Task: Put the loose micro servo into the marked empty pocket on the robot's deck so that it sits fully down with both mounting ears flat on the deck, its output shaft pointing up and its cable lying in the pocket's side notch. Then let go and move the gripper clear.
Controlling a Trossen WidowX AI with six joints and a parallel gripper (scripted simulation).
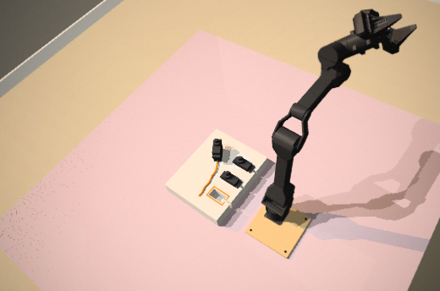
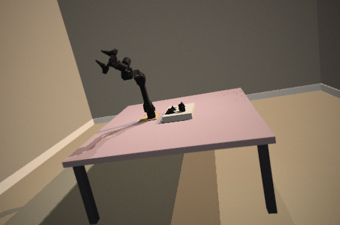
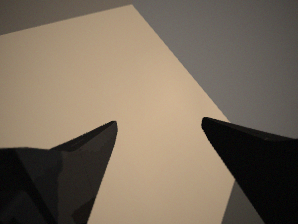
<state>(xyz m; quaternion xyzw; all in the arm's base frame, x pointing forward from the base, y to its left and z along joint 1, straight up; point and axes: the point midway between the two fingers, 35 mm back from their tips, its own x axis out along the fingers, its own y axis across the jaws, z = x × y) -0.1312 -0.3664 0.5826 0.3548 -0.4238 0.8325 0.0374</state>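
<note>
Right now my gripper tip is 59 cm above the cream deck, 45 cm short of it and 36 cm to the right of it.
</note>
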